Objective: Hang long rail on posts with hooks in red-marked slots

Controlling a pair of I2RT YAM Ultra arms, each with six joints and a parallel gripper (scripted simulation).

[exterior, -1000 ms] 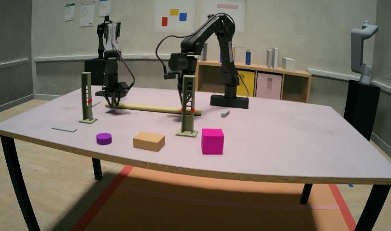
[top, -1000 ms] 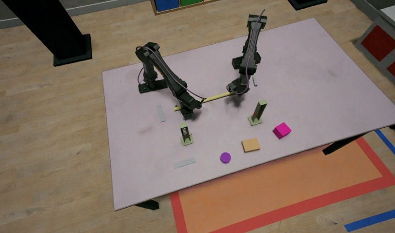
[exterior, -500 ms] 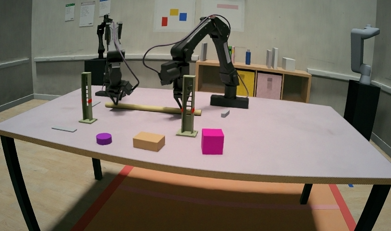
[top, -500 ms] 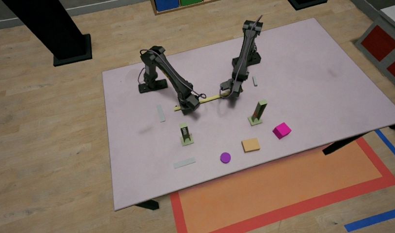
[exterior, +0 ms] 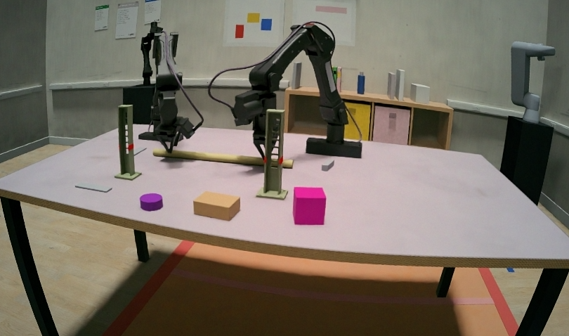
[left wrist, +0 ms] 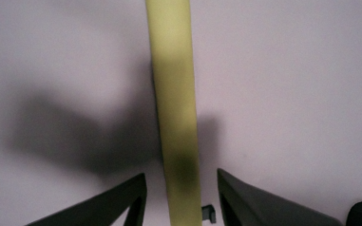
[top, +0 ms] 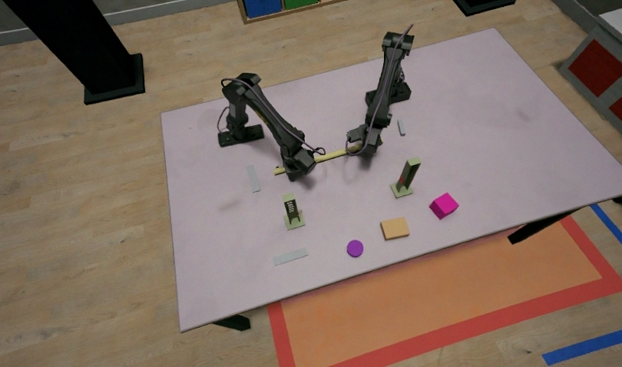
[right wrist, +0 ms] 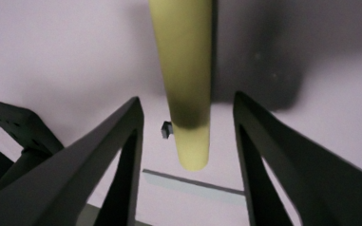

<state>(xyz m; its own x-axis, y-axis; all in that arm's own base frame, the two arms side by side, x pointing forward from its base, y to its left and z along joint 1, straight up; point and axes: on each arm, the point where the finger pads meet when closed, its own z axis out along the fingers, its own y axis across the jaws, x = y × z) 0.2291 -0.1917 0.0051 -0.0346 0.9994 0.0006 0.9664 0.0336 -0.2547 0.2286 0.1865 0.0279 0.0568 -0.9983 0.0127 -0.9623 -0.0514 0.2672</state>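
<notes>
Right now my right hand is 20 mm past the long yellow rail, 160 mm to the right of it and 30 mm above it. Also, from my right hand: magenta cube 350 mm ahead, 500 mm to the left; purple disc 400 mm ahead, 130 mm to the left, 20 mm below; orange block 370 mm ahead, 300 mm to the left, 20 mm below.
</notes>
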